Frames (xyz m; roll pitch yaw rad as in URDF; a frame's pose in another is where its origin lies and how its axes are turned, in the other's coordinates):
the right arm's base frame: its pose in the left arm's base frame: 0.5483 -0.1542 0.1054 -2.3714 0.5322 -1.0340
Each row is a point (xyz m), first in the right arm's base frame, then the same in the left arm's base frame.
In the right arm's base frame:
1: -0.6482 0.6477 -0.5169
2: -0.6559 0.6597 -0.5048
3: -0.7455 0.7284 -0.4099
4: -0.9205 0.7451 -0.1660
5: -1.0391 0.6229 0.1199
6: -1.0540 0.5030 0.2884
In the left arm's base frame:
1: -0.4669 -0.0611 0.3654
2: -0.4749 -0.0481 0.3546
3: -0.5300 0.0774 0.3002
4: -0.5199 0.3691 0.2281
5: -0.3569 0.6560 0.1848
6: -0.1984 0.7873 0.1601

